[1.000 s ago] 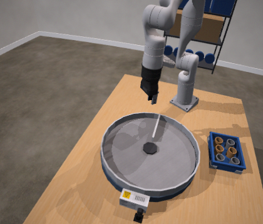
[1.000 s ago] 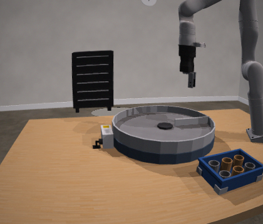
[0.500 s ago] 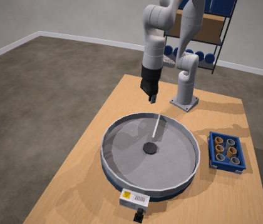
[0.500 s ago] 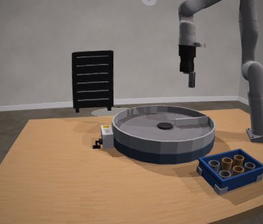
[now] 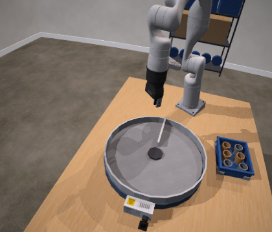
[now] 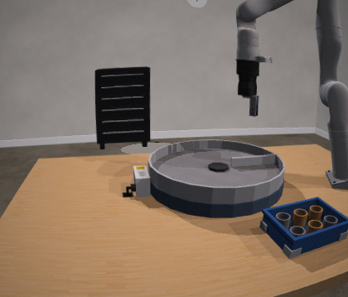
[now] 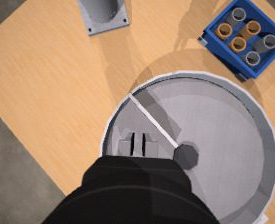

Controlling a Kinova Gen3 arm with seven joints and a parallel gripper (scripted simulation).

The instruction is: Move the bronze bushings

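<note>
The blue crate is 50 mm behind my hand, 380 mm to the left of it and 200 mm below it. From my hand the other things lie so: grey turntable disc: 120 mm ahead, 60 mm to the left, 170 mm below.
</note>
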